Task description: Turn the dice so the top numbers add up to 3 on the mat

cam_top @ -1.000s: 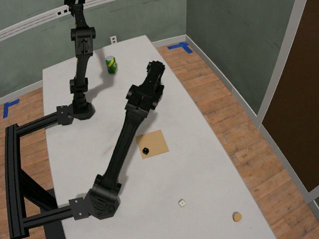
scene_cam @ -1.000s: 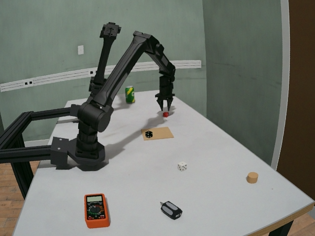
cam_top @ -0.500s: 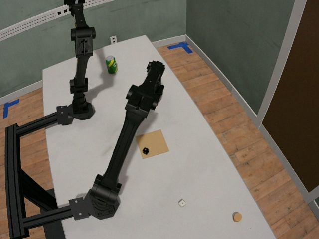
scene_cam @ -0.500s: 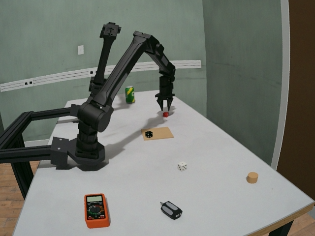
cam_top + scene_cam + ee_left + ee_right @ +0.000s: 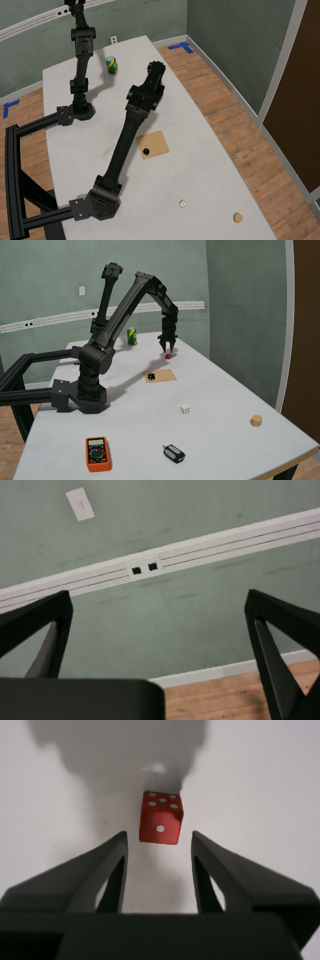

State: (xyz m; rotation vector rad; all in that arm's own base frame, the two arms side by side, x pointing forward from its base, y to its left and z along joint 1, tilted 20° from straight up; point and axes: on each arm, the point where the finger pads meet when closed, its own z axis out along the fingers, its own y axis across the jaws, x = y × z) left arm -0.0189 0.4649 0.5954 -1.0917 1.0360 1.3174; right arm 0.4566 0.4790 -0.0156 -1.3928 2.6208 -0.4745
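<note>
Right now my right hand is 30 mm above the red die. The rest, counted from my right hand: black device 190 mm behind, 840 mm to the right, 30 mm below; then tan mat 100 mm behind, 240 mm to the right, 40 mm below; then cork cylinder 120 mm ahead, 780 mm to the right, 30 mm below.
</note>
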